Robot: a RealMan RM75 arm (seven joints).
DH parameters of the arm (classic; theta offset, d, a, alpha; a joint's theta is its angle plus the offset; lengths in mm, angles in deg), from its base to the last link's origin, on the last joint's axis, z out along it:
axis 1: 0 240.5 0 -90
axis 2: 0 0 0 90
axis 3: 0 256 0 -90
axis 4: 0 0 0 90
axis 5: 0 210 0 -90
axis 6: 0 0 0 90
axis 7: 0 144 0 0
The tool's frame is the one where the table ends.
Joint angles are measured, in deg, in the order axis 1, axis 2, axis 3, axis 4, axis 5, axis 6, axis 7. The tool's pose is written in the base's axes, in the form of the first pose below.
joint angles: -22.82, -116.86, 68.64, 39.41, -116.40, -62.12, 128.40
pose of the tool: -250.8 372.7 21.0 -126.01 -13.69 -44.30
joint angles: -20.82, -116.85, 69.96, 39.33, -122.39, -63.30, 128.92
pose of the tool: -254.9 365.3 27.1 -122.37 -16.38 -48.79
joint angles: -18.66, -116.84, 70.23, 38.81, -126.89, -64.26, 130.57
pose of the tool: -265.5 356.6 33.8 -118.50 -18.27 -50.77
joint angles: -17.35, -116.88, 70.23, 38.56, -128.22, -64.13, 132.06
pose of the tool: -274.1 351.2 35.7 -116.88 -18.84 -49.92
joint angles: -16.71, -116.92, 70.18, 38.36, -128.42, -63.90, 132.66
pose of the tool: -279.1 348.2 35.5 -116.38 -19.33 -49.07
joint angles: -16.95, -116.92, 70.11, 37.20, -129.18, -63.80, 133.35
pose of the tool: -282.2 348.1 34.2 -115.82 -20.07 -48.89
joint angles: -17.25, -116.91, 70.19, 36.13, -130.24, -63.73, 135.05
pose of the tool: -284.1 348.6 33.3 -115.19 -19.65 -48.34
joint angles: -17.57, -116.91, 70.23, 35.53, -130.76, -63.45, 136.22
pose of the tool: -284.8 349.8 32.6 -114.87 -19.19 -47.71
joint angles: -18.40, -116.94, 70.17, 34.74, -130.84, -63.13, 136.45
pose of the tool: -283.5 352.9 30.6 -115.02 -19.33 -47.61
